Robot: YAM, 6 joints.
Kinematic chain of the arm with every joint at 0, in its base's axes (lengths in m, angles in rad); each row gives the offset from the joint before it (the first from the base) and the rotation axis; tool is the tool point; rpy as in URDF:
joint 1: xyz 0 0 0.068 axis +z
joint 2: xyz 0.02 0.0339 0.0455 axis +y
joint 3: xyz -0.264 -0.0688 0 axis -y
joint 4: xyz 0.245 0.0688 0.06 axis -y
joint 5: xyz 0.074 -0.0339 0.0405 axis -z
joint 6: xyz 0.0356 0 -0.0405 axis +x
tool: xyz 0 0 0 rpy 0 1.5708 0
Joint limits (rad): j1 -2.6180..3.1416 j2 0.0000..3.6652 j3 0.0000..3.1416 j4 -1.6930..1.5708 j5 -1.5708..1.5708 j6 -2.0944..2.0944
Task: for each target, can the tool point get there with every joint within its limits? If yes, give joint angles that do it. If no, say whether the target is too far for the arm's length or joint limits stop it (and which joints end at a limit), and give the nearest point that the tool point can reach.
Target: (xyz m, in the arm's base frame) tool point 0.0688 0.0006 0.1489
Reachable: yes | joints -0.5125 0.8638 0.2767 -1.2994 -1.2938 0.8617
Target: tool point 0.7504 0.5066 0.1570
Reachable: no: too far | nearest point 0.5347 0.3609 0.1442 | short by 0.261 m
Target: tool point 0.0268 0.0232 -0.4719
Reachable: no: joint limits stop it (at a limit: joint 2) | nearest point 0.0716 0.0620 -0.3460 | short by 0.139 m
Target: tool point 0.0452 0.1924 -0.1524
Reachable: yes | joints 1.3182 2.8199 0.6982 0.5898 -0.1226 -1.4135
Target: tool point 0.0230 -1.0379 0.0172
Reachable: no: too far | nearest point 0.0142 -0.6429 0.0546 | short by 0.397 m
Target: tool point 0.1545 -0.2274 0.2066
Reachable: yes | joints -0.8791 1.4816 0.9227 -0.6190 0.8204 0.7524
